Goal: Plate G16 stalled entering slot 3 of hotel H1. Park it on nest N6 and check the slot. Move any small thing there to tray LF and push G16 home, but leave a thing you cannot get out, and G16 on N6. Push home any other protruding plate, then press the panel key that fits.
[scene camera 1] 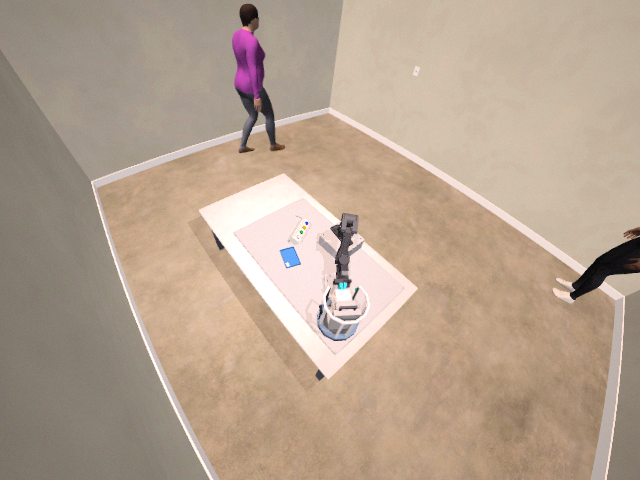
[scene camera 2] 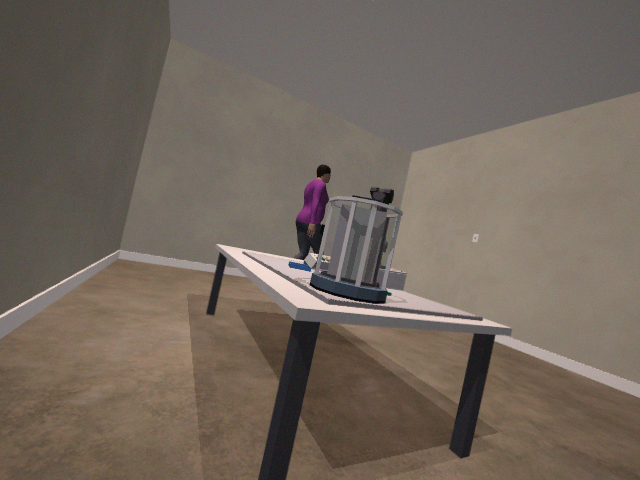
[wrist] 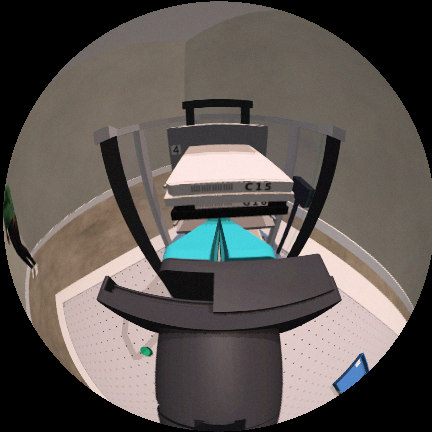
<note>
In view: a round plate rack [wrist: 138, 164].
</note>
